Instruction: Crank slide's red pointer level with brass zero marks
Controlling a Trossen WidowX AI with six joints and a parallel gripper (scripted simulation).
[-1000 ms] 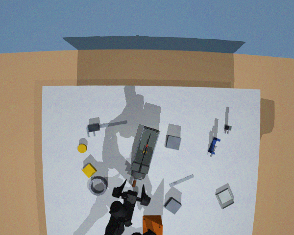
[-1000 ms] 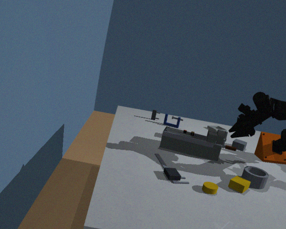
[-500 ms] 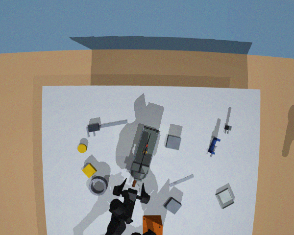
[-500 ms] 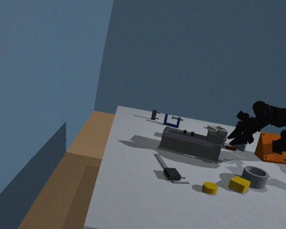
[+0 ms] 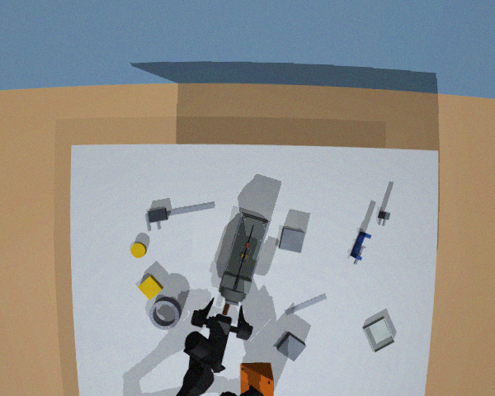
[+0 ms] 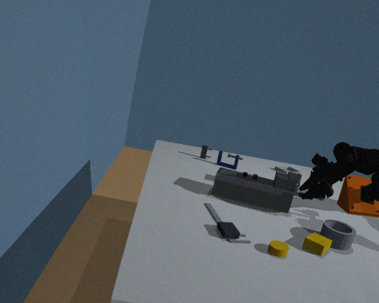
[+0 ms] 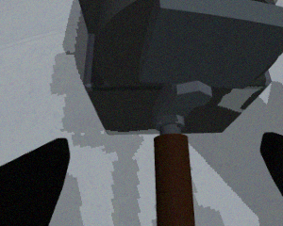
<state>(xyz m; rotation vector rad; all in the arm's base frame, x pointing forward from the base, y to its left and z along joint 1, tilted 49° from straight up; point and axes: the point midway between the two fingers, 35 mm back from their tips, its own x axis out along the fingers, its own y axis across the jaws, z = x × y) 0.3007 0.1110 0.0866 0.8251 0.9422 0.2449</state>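
The brown crank handle lies 20 mm behind my gripper tip. Also, from my gripper tip: flat grey bar 270 mm to the right, 60 mm below; red pointer 190 mm ahead, 40 mm to the right, 20 mm above; yellow block 260 mm to the left, 50 mm below.
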